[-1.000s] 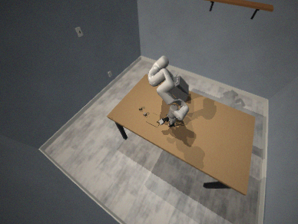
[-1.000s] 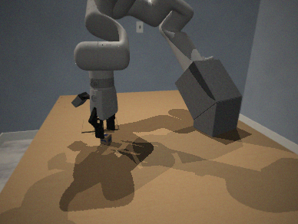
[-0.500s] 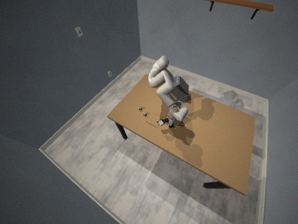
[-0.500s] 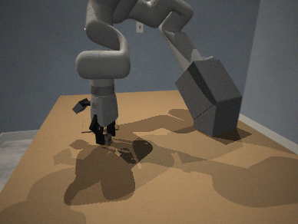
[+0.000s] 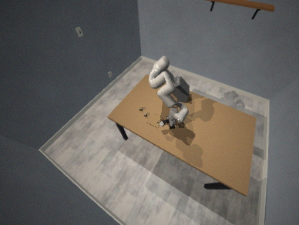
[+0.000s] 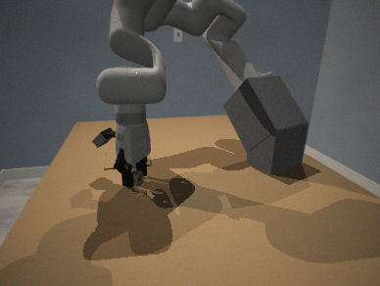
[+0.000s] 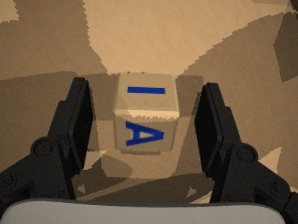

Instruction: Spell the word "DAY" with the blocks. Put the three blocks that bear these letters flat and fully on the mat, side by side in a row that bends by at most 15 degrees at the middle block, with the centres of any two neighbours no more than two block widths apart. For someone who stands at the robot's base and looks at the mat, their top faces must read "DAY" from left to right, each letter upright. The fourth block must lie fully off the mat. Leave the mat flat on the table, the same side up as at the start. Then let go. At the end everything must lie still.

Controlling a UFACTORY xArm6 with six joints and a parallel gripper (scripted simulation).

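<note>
The thin tan mat lies 1 cm ahead of my hand, 17 cm to the right of it and 2 cm below it.
</note>
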